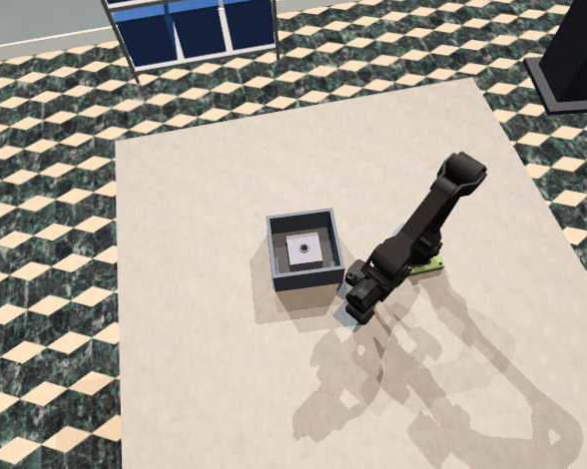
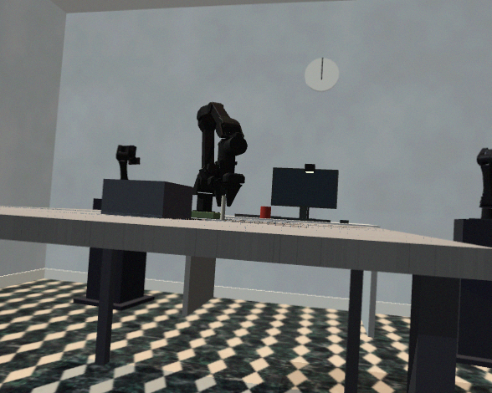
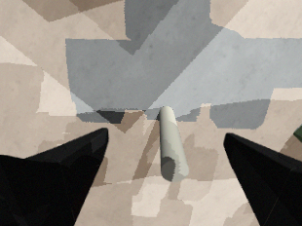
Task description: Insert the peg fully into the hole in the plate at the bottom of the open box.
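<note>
Now: the pale grey peg 4 cm below my hand. Round my hand: box (17 cm to the right, 17 cm ahead, 5 cm below); plate (17 cm to the right, 17 cm ahead, 3 cm below).
</note>
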